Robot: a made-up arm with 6 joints.
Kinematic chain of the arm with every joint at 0, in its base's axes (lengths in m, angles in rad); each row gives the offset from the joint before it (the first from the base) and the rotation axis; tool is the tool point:
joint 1: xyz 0 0 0.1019 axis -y
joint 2: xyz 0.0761 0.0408 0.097 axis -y
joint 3: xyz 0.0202 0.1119 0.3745 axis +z
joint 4: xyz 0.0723 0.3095 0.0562 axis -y
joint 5: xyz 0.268 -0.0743 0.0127 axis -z
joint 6: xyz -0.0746 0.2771 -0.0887 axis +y
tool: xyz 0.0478 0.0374 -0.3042
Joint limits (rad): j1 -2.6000..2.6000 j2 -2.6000..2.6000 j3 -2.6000..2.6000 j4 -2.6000..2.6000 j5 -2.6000..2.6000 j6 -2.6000..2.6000
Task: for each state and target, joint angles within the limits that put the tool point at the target. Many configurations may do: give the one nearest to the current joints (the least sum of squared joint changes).
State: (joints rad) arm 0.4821 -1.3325 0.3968 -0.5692 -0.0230 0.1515
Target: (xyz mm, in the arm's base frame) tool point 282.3 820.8 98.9
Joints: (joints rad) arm 0.4527 -1.2511 0.3676 0.0882 0.2391 -0.1761
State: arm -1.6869 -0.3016 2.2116 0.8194 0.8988 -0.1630
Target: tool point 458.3 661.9 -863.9
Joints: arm -2.2791 -0.8651 1.8245 1.1907 1.0830 -0.3608
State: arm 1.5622 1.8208 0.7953 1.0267 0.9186 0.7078
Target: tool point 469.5 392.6 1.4
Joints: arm 1.5116 1.6966 1.5057 0.6630 0.1063 1.1389
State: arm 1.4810 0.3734 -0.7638 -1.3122 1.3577 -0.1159
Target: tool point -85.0 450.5 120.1
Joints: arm 1.2549 0.0535 -1.2800 -1.7369 2.0288 -0.5496
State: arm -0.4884 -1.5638 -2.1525 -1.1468 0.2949 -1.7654
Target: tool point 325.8 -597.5 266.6
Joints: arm -0.2170 -1.3704 -2.3814 -0.4868 0.3334 -1.8989
